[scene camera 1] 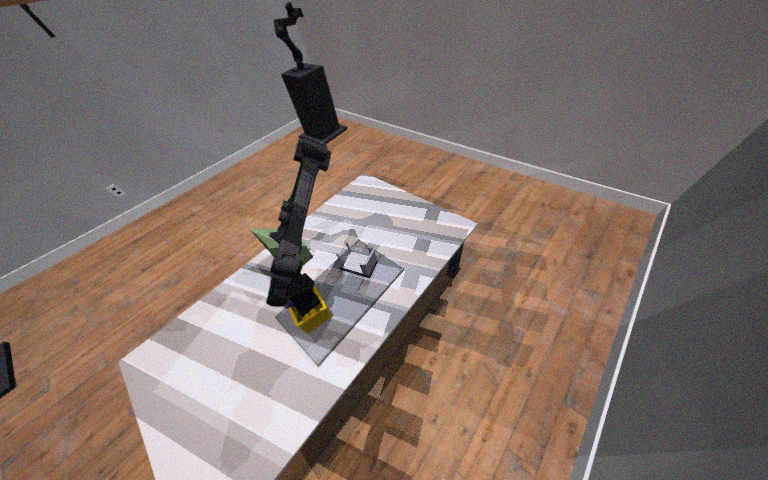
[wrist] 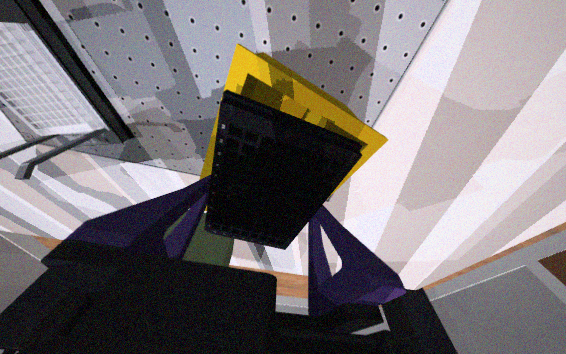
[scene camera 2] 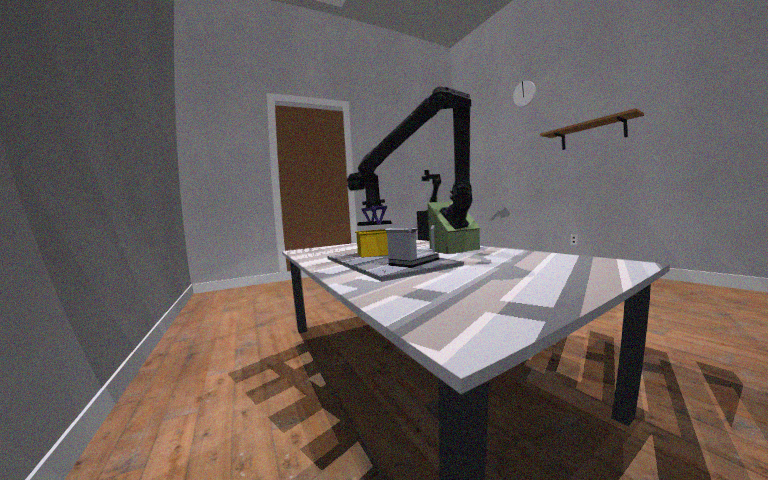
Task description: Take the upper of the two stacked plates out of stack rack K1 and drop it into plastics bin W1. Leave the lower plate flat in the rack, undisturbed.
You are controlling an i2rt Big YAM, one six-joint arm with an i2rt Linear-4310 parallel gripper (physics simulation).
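Places are measured from the arm's base along level axes (x up, y right, z ahead), in millimetres.
Pixels of known places: gripper, fingertip midpoint: (scene camera 1: 303, 297) (wrist: 265, 193) (scene camera 2: 375, 224); arm's base at its link origin: (scene camera 2: 453, 218).
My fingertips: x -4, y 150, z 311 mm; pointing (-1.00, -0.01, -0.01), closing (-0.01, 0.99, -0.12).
Ahead of a thing's pixels: the offset from my fingertips to its top centre. Level surfaces: height alone.
My gripper (scene camera 2: 374, 216) (wrist: 265, 193), with purple fingers, is shut on a black plate {dx +14, dy +1, dz +3 mm} (scene camera 2: 374, 223) (wrist: 285, 165), the upper plate. It holds the plate just above the yellow plastics bin W1 {dx -27, dy +4, dz -7 mm} (scene camera 1: 314, 324) (scene camera 2: 371, 244) (wrist: 240, 62). The plate is roughly level in scene camera 2 and hides much of the bin's opening in the wrist view. Stack rack K1 {dx -7, dy -281, dz +16 mm} (scene camera 2: 402, 244) (wrist: 80, 75) is a grey panel on a dark base with thin arms. A pale plate with a grid {dx -88, dy -283, dz +22 mm} (scene camera 1: 357, 260) (wrist: 45, 80) lies in it, partly cut off in the wrist view.
Bin and rack stand apart on a grey perforated board {dx -126, dy -130, dz +39 mm} (scene camera 1: 353, 300) (scene camera 2: 382, 274) on the striped table {dx -140 mm} (scene camera 1: 249, 362) (scene camera 2: 481, 333). The arm's green base (scene camera 2: 459, 240) stands behind them. A dark box (scene camera 1: 311, 101) with a jointed post stands beyond the table.
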